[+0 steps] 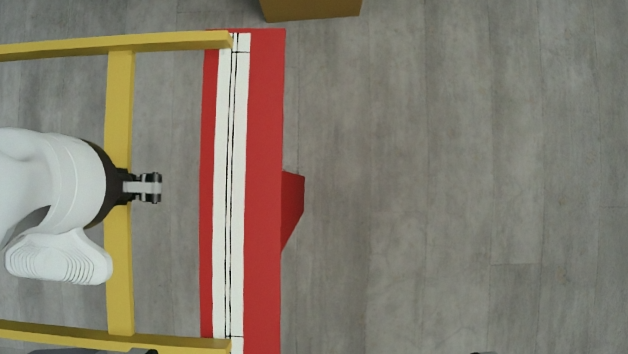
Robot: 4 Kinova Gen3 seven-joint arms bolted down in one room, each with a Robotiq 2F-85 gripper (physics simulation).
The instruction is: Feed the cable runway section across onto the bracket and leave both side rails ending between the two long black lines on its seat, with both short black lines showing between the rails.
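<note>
The yellow cable runway section (119,125) reaches in from the left. Its upper rail (165,41) and lower rail (165,342) end over the white seat (240,175) of the red bracket (265,175). The upper rail end lies close to the left long black line; the lower one lies close to the right long line. Both short black lines show just inside the rails. A white arm's gripper (156,187) is over the rung, pointing right; which arm it is, and its finger opening, I cannot tell. My arm4 gripper (314,352) is open, fingertips barely showing at the bottom edge.
A brown box-like block (312,9) stands at the top edge, just beyond the bracket's upper end. A red foot (293,200) juts out from the bracket's right side. The white arm's body (60,175) covers the left middle. Grey plank floor (450,150) lies to the right.
</note>
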